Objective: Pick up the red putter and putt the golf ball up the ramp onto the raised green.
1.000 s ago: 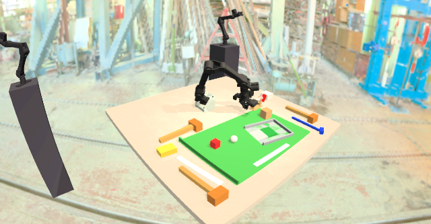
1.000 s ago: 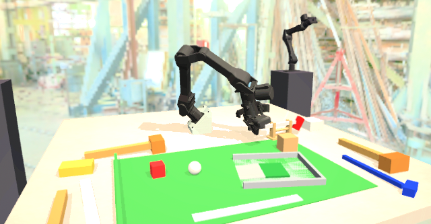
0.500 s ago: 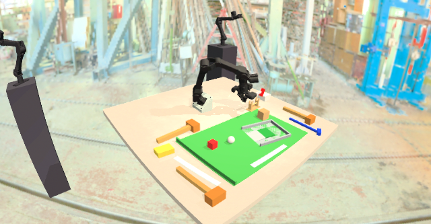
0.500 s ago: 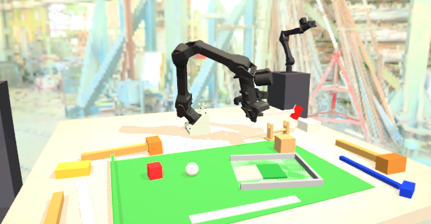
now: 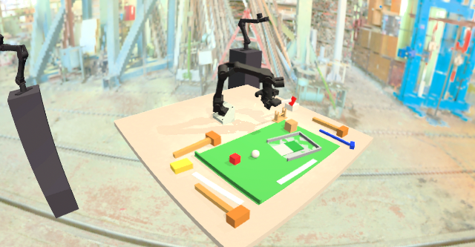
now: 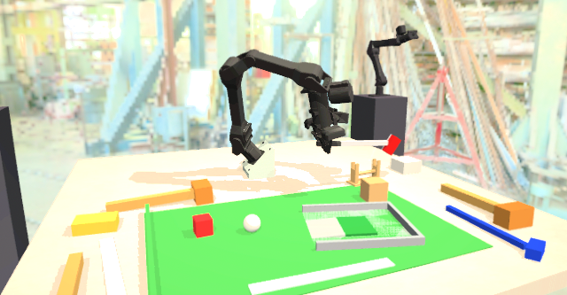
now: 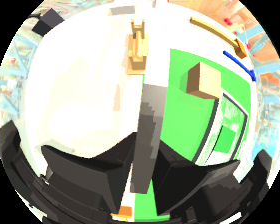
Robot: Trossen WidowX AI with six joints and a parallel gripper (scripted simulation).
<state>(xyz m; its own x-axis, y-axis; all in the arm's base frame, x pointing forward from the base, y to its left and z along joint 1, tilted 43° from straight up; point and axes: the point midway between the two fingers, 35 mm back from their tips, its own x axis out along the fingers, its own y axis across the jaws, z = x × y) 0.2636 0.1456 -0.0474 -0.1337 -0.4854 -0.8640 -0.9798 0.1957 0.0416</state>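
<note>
My gripper tip is 12 cm to the right of the red putter, 2 cm below it and 1 cm short of it. Round my gripper tip: wooden rack: 16 cm to the left, 9 cm below, 1 cm behind; then green mat: 22 cm ahead, 20 cm to the right, 12 cm below; then tan cube: 13 cm ahead, 9 cm below, 8 cm to the left.
</note>
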